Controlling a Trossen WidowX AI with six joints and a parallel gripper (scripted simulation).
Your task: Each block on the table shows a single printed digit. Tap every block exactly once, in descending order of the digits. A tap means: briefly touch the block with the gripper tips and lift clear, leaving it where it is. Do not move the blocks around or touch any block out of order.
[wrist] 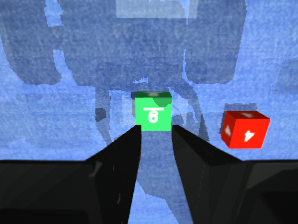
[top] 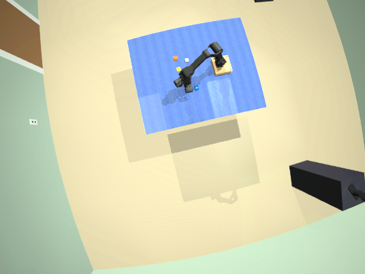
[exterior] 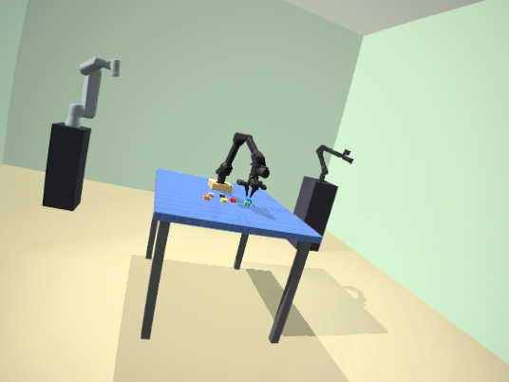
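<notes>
My gripper tip is now 40 mm above the green block. Also, from my gripper tip: red block 20 mm behind, 90 mm to the right, 40 mm below; then blue block 80 mm behind, 40 mm to the left, 40 mm below; then yellow block 30 mm ahead, 160 mm to the right, 40 mm below.
</notes>
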